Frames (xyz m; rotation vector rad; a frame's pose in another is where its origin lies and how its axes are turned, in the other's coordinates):
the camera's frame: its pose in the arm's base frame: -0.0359 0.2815 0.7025 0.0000 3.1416 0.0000
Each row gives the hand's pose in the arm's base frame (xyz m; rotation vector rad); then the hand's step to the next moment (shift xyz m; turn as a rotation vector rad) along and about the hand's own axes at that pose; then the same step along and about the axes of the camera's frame.
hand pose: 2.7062 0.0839 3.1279 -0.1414 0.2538 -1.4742
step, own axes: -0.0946 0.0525 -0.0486 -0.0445 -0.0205 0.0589
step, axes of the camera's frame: -0.0310 0.1019 0.0521 0.0082 0.0387 -0.0656
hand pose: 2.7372 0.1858 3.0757 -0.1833 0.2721 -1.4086
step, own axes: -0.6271 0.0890 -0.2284 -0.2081 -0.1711 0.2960
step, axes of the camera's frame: 0.0699 0.6409 0.1943 0.1033 0.1686 -0.3480
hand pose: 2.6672 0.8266 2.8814 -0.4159 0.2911 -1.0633
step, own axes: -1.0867 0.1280 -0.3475 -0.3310 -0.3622 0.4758
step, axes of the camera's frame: 0.5471 0.9529 0.3327 0.2324 0.2313 -0.5997
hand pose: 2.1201 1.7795 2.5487 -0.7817 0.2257 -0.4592
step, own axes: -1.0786 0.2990 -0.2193 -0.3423 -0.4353 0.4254
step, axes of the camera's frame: 0.9329 0.5626 0.3378 0.2834 0.1600 -0.6178
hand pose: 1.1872 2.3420 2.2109 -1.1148 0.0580 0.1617
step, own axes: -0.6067 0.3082 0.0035 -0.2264 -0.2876 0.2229
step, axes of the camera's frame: 0.6476 0.0747 0.1951 0.1855 0.0536 -0.3826
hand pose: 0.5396 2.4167 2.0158 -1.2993 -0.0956 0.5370
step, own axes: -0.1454 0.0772 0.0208 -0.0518 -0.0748 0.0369
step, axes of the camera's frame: 0.1596 -0.0311 0.0329 0.0344 -0.0017 -0.0919
